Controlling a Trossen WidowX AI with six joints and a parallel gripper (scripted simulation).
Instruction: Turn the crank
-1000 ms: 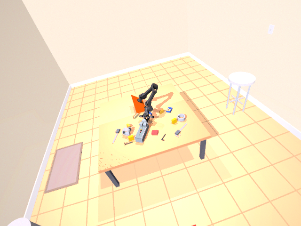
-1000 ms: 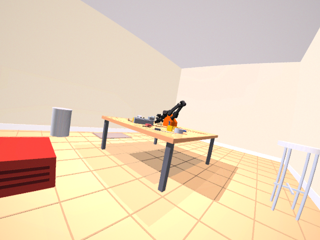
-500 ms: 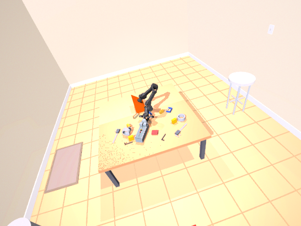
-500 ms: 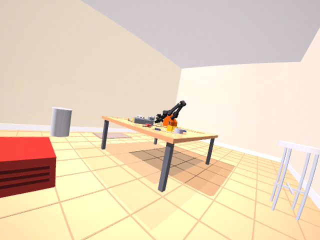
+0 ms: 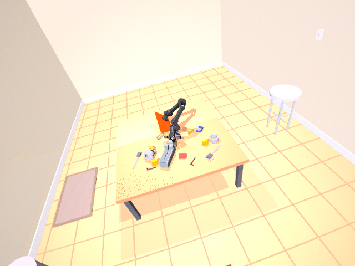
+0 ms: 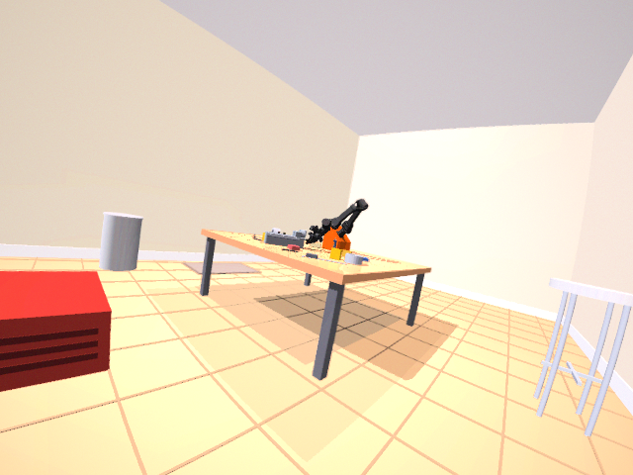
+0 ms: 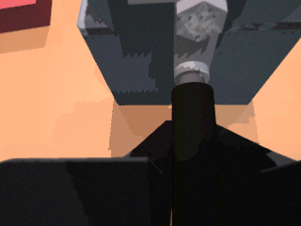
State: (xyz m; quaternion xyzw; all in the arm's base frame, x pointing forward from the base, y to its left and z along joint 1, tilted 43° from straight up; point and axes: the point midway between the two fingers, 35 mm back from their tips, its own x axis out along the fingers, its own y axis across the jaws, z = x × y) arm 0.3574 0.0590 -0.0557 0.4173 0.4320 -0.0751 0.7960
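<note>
My gripper tip is now 3 cm below the dark crank handle, 2 cm past it and 1 cm to the right of it. Also, from my gripper tip: red pointer: 17 cm ahead, 10 cm to the right, 5 cm above; red block: 18 cm ahead, 7 cm to the left, 2 cm below.
</note>
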